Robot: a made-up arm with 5 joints.
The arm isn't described. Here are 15 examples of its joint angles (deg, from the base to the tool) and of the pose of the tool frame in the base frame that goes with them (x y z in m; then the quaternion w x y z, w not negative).
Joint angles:
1: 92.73 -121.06 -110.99 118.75 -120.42
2: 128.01 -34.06 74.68 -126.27 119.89
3: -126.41 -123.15 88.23 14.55 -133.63
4: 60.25 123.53 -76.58 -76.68 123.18
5: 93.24 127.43 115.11 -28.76 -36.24
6: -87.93 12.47 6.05 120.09 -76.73
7: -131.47 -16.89 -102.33 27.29 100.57
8: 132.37 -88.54 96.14 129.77 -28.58
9: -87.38 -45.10 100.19 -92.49 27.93
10: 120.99 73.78 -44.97 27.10 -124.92
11: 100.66 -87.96 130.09 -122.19 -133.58
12: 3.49 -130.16 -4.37 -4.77 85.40
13: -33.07 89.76 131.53 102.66 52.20
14: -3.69 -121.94 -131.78 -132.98 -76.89
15: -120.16 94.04 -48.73 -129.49 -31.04
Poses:
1: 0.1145 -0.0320 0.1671 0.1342 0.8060 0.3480 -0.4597
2: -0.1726 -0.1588 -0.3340 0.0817 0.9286 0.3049 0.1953
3: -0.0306 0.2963 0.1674 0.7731 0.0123 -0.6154 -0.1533
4: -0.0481 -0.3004 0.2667 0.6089 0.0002 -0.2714 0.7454
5: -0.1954 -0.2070 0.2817 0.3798 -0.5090 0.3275 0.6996
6: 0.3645 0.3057 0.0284 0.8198 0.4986 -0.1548 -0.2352
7: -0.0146 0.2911 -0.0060 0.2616 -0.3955 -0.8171 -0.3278
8: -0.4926 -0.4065 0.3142 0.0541 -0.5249 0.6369 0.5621
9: -0.0117 0.0896 -0.3704 0.1167 -0.7470 0.4122 -0.5083
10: -0.0637 -0.0920 0.0579 0.0218 0.4667 -0.2956 -0.8333
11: -0.0636 -0.4933 -0.0615 0.5409 -0.0354 0.4234 0.7259
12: 0.3603 -0.0161 0.2036 0.2546 -0.3455 -0.6432 -0.6341
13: -0.1511 0.0755 -0.1728 0.1262 -0.0341 -0.9410 0.3122
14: 0.1844 0.2656 -0.1070 0.9568 0.1053 0.1250 -0.2403
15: 0.0409 0.4500 0.3581 0.5199 0.3791 -0.7523 -0.1413
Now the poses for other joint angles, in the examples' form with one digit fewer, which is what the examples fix.
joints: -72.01 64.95 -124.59 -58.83 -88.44
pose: -0.093 -0.065 0.245 0.345 -0.740 0.503 0.284
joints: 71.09 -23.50 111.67 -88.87 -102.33
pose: -0.088 -0.089 -0.288 0.302 0.421 -0.317 0.795
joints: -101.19 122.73 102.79 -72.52 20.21
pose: -0.019 0.181 0.497 0.730 0.101 0.568 0.366
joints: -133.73 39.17 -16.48 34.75 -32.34
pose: -0.184 0.100 -0.058 0.642 -0.172 0.109 0.739
